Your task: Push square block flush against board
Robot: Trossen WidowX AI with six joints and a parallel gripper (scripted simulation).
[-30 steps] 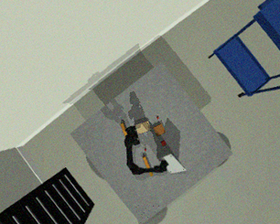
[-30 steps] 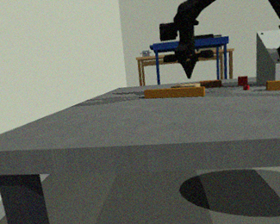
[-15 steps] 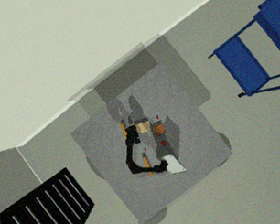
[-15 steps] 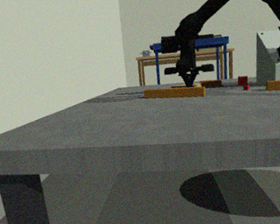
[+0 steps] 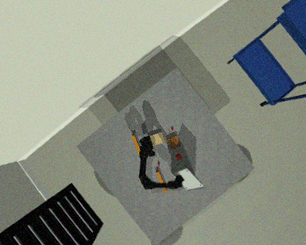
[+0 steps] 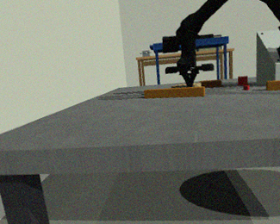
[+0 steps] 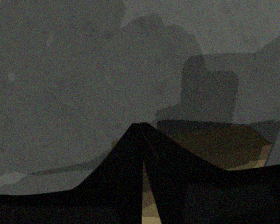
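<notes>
The square tan block is 110 mm behind my gripper tip and 220 mm to the right of it. The rest, counted from my gripper tip: small red cube (250 mm behind, 180 mm to the right, 10 mm above).
</notes>
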